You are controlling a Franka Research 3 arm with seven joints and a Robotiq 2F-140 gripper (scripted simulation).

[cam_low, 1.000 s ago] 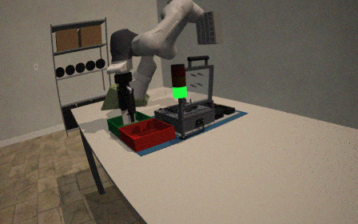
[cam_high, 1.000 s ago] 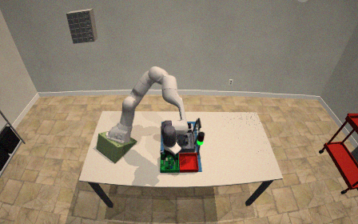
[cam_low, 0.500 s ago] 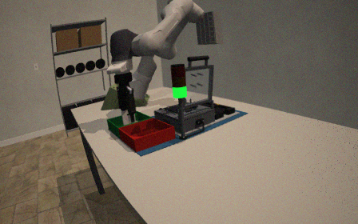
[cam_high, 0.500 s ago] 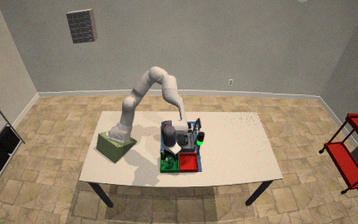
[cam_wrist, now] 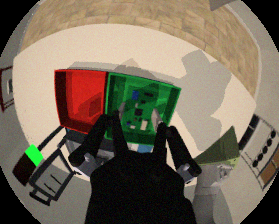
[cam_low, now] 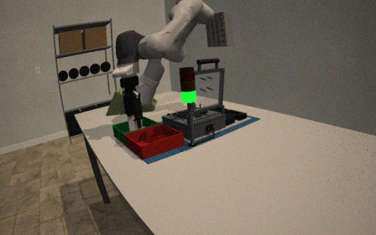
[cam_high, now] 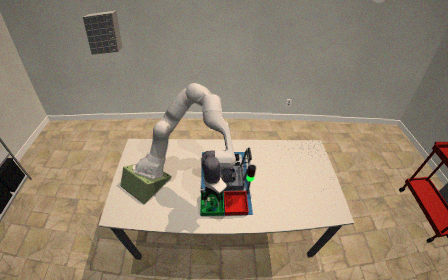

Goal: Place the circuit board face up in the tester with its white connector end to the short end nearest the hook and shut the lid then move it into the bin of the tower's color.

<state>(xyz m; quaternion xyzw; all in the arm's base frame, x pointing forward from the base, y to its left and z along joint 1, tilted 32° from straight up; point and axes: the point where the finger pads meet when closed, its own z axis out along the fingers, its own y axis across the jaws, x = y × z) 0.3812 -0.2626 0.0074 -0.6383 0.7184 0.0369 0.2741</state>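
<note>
My gripper is now 20 mm above the green bin. Also, from my hand: plate (200 mm to the left, 120 mm ahead, 40 mm above); red bin (150 mm ahead, 20 mm below, 10 mm to the right); green circuit board (20 mm below).
</note>
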